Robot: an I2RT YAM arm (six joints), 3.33 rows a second.
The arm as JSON. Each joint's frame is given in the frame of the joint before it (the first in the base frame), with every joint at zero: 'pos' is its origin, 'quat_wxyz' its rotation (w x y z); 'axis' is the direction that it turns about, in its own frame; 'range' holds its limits. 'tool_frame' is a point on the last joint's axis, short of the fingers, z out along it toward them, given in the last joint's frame.
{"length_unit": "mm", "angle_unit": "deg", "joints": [
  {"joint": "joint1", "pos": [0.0, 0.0, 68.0], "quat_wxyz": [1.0, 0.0, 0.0, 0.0], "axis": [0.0, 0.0, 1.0], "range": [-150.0, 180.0]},
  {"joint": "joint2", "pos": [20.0, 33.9, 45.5], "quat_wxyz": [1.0, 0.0, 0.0, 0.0], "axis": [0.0, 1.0, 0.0], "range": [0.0, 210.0]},
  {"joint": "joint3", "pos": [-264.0, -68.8, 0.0], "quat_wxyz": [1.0, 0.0, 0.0, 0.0], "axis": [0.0, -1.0, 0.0], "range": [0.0, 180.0]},
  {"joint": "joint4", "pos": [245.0, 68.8, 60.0], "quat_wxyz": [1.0, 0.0, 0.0, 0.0], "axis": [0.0, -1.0, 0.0], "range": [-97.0, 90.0]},
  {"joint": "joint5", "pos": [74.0, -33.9, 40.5], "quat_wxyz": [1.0, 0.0, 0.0, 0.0], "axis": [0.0, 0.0, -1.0], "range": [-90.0, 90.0]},
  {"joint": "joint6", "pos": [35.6, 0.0, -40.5], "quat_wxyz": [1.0, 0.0, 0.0, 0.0], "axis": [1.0, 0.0, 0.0], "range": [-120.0, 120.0]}
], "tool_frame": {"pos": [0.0, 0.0, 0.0], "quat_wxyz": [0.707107, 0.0, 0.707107, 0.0]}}
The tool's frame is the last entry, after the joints.
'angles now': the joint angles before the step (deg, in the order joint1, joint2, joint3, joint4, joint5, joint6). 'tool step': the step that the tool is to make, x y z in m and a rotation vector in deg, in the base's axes. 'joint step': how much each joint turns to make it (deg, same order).
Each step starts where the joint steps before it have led.
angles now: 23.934, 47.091, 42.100, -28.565, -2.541, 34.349
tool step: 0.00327, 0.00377, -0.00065, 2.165, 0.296, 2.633
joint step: 0.015, 0.969, -0.122, 1.724, -3.340, 0.321
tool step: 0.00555, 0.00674, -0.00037, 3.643, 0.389, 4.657
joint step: 0.122, 1.758, -0.054, 3.020, -5.697, 0.527
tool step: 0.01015, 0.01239, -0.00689, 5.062, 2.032, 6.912
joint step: 0.626, 3.811, -0.627, 5.064, -8.205, 1.427
